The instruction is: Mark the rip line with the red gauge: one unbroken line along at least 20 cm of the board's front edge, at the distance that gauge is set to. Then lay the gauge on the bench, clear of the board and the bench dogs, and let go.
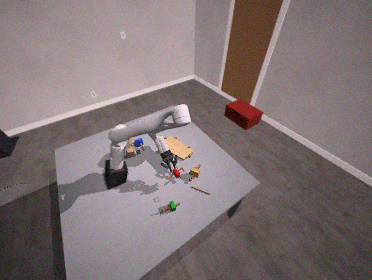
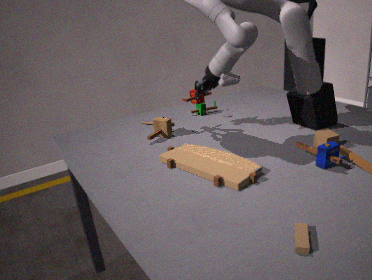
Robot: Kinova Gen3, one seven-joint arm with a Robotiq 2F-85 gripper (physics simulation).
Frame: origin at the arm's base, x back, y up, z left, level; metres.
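Seen in the pictures: gripper, fingertip midpoint: [image 1: 174, 171] [image 2: 199, 95]; arm's base, origin of the base link: [image 1: 116, 165] [image 2: 309, 88].
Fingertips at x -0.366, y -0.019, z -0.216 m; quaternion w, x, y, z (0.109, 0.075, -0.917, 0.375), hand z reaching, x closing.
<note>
Pixels of each thing's top centre, then the offset from my fingertips to it. Level surfaces: height alone.
- red gauge, middle of its top: [image 2: 196, 89] [image 1: 175, 170] dy +0.022, dx -0.003, dz -0.014 m
- pale wooden board, middle of its top: [image 2: 210, 159] [image 1: 176, 146] dy -0.116, dx -0.129, dz +0.311 m
- bench, its level: dy -0.136 m
- green gauge, middle of its top: [image 2: 204, 102] [image 1: 170, 205] dy -0.082, dx +0.109, dz -0.175 m
- blue gauge, middle of its top: [image 2: 320, 140] [image 1: 139, 142] dy -0.067, dx +0.165, dz +0.467 m
- thin stick, middle of its top: [image 1: 201, 189] dy -0.124, dx -0.140, dz -0.150 m
- wooden block, middle of its top: [image 2: 301, 234] dy -0.120, dx -0.139, dz +0.708 m
The red gauge [image 1: 176, 172] [image 2: 196, 96] is a red block on a brown beam. My gripper [image 1: 173, 167] [image 2: 199, 92] is shut on it and holds it above the bench, away from the board; the fingers partly hide it. The pale wooden board [image 1: 178, 148] [image 2: 210, 164] lies flat on the bench [image 1: 100, 225] [image 2: 150, 215]. Small brown bench dogs stand against its edges, one dog [image 2: 217, 180] at a long side and another dog [image 2: 253, 177] at an end. I cannot make out a marked line on the board at this size.
A green gauge [image 1: 173, 205] [image 2: 201, 109], a blue gauge [image 1: 138, 142] [image 2: 327, 155] and two plain wooden ones, one [image 1: 195, 172] [image 2: 162, 127] near the board, another [image 1: 131, 151] [image 2: 326, 137] beside the blue, rest on the bench. A thin stick [image 1: 200, 190] and a wooden block [image 2: 302, 238] lie apart.
</note>
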